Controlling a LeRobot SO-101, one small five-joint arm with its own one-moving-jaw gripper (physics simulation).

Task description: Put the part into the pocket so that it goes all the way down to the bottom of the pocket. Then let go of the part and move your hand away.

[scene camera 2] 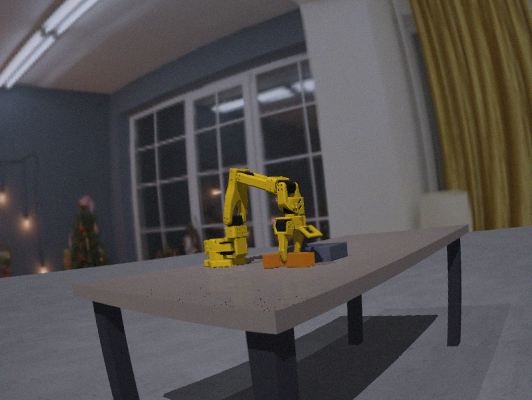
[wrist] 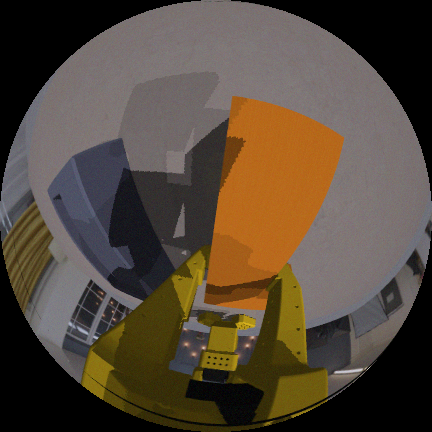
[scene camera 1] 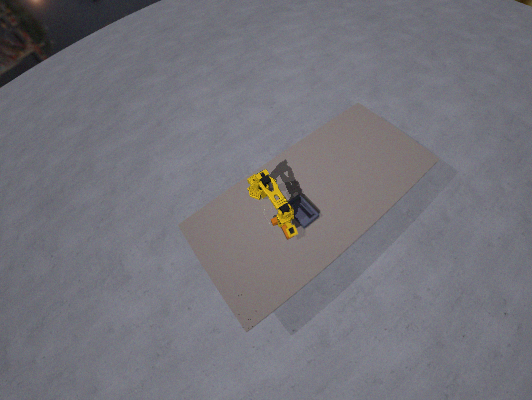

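Where they show: hand, its tool point: (scene camera 2: 295, 257) (wrist: 212, 254); arm's base, origin of its link: (scene camera 2: 231, 265) (wrist: 225, 315) (scene camera 1: 261, 192).
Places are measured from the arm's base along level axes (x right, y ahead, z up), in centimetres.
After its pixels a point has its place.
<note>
The orange part (scene camera 1: 287, 233) (scene camera 2: 303, 259) @(z 1.9, x 5.5, y 26.5 cm) (wrist: 280, 185) is a long block lying flat at table level, beside the blue-grey pocket block. I cannot tell whether it touches the table. My gripper (scene camera 2: 291, 254) @(z 2.0, x 1.1, y 21.4 cm) (wrist: 245, 262) @(z 2.0, x 1.1, y 21.4 cm) points down over it and is shut on its near portion, with one jaw on each side. In scene camera 1 the arm hides the middle of the part. The pocket block (scene camera 1: 314, 218) @(z 3.2, x -9.5, y 28.0 cm) (scene camera 2: 335, 251) @(z 2.0, x -6.2, y 28.0 cm) (wrist: 92, 167) @(z 2.6, x -3.5, y 27.0 cm) stands apart from the part, at the left in the wrist view. Its recess is open at the top and partly in the arm's shadow.
The arm's base (scene camera 1: 256, 186) (scene camera 2: 225, 255) @(z 2.7, x 0.6, y -1.3 cm) stands near one long edge of the table (scene camera 1: 360, 160) @(z 0.0, x -52.2, y 18.7 cm) (scene camera 2: 150, 290) @(z 0.0, x 38.0, y 14.0 cm). The arm's dark shadow falls across the pocket block and the table between block and part. A window and a curtain are in the background.
</note>
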